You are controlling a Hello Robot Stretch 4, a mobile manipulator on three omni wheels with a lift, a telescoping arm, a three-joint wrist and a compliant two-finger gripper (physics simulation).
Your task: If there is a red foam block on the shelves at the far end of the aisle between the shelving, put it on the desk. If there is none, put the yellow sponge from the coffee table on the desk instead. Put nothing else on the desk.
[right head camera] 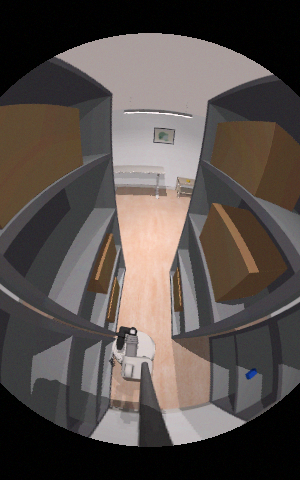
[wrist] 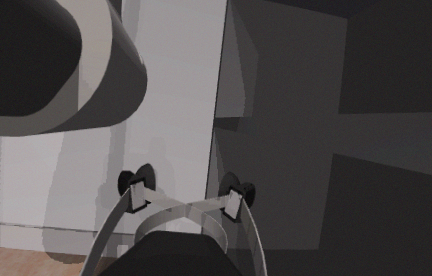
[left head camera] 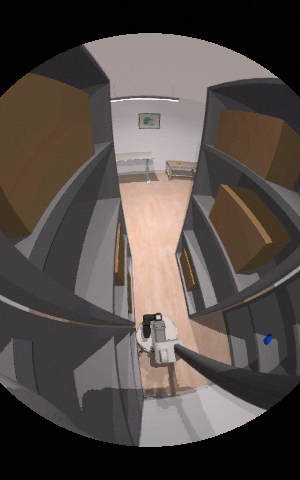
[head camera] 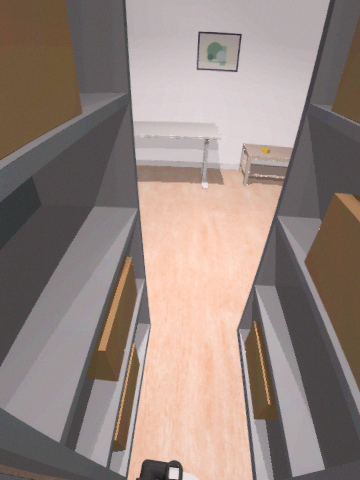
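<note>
The yellow sponge point(head camera: 265, 150) point(left head camera: 178, 163) point(right head camera: 188, 181) is a small yellow spot on the coffee table point(head camera: 281, 153) point(left head camera: 188, 166), beyond the open end of the aisle at the right. The desk point(head camera: 175, 129) point(left head camera: 135, 156) point(right head camera: 140, 170) stands left of it against the far wall, its left part hidden by shelving. A small blue block point(left head camera: 268, 339) point(right head camera: 251, 374) lies on a low shelf at the lower right of both side head views. No red block shows in these views. My gripper point(wrist: 187, 183) is open in the wrist view, with nothing between its fingertips, in front of a white wall and dark shelving.
Grey shelving with brown boxes point(head camera: 37, 75) point(left head camera: 250, 225) point(right head camera: 240, 250) lines both sides of the narrow aisle. The wood floor point(head camera: 200, 250) runs between them to the desk and coffee table. A framed picture point(head camera: 219, 51) hangs on the far wall.
</note>
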